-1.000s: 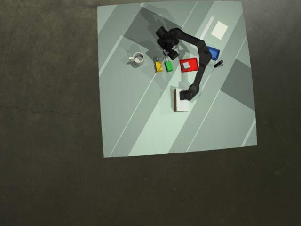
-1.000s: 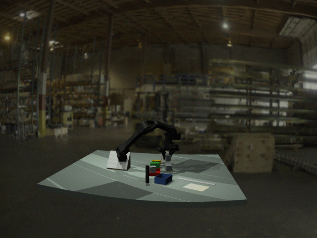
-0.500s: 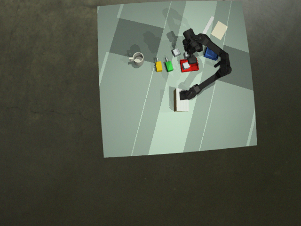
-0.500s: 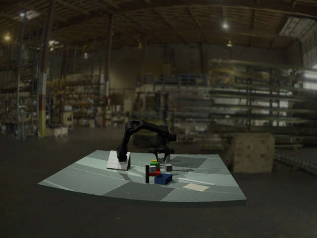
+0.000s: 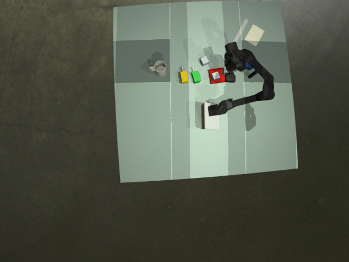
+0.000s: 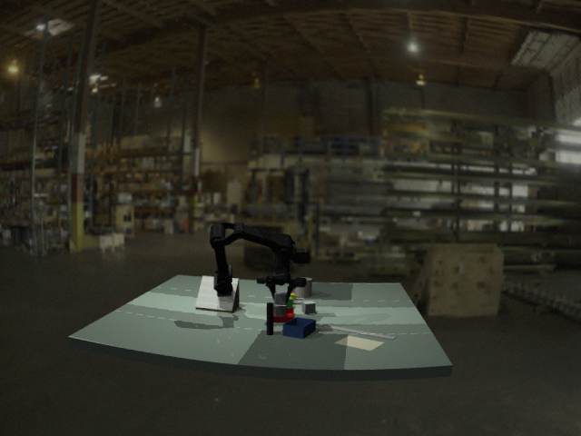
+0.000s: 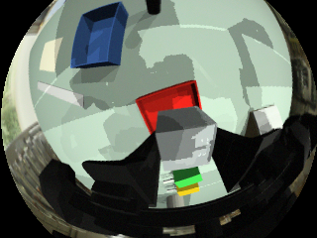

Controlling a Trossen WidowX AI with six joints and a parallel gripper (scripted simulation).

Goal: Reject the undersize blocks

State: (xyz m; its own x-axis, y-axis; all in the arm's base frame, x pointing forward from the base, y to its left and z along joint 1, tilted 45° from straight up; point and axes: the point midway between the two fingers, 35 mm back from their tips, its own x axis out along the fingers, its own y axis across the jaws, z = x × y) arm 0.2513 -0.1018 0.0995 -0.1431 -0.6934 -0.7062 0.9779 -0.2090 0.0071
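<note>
Now: gripper tip 3 cm to the right of the red reject tray and 7 cm above it. From my gripper tip the other things lie so: steel block: 11 cm ahead, 12 cm to the left, 5 cm below; then blue bin: 8 cm ahead, 17 cm to the right, 6 cm below; then black cylinder: 3 cm behind, 20 cm to the right, 2 cm below.
</note>
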